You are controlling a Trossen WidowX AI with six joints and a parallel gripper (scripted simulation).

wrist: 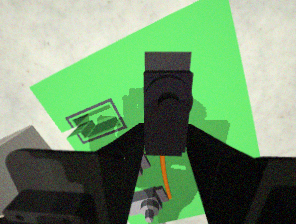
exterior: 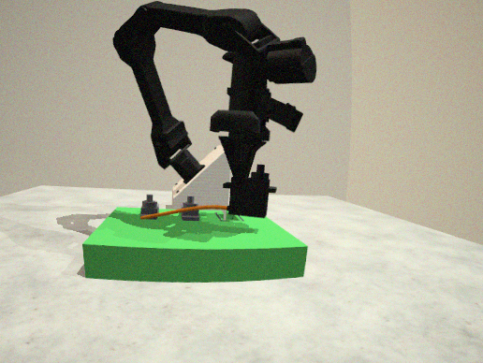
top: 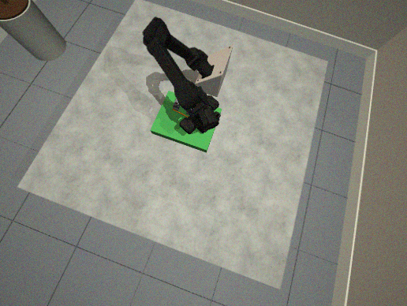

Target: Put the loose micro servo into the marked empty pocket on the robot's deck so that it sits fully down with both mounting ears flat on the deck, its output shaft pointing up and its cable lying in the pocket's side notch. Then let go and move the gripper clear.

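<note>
Right now my gripper tip is 10 mm short of the green deck, 70 mm to the left of it and 100 mm above it.
</note>
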